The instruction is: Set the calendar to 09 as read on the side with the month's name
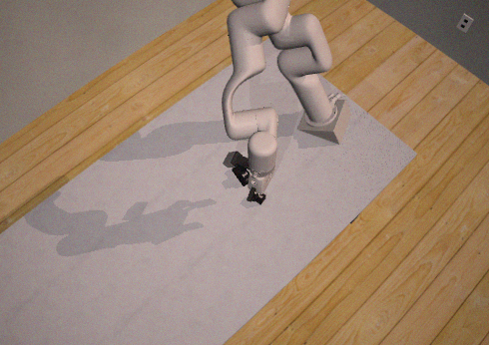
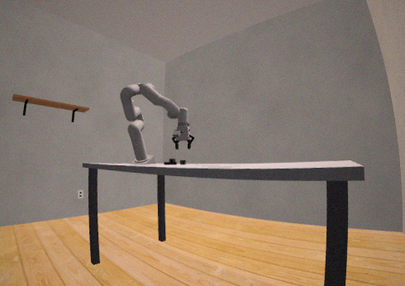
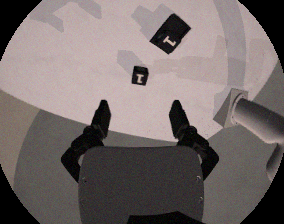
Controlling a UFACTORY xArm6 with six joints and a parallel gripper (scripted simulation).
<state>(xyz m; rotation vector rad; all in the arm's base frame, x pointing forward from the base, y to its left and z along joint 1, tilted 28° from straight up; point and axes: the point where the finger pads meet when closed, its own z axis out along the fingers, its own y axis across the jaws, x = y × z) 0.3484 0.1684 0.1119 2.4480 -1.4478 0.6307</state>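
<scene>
Right now my hand is 100 mm above the black date cube. Round my hand: black cube (10 mm behind, 90 mm to the right, 90 mm below).
</scene>
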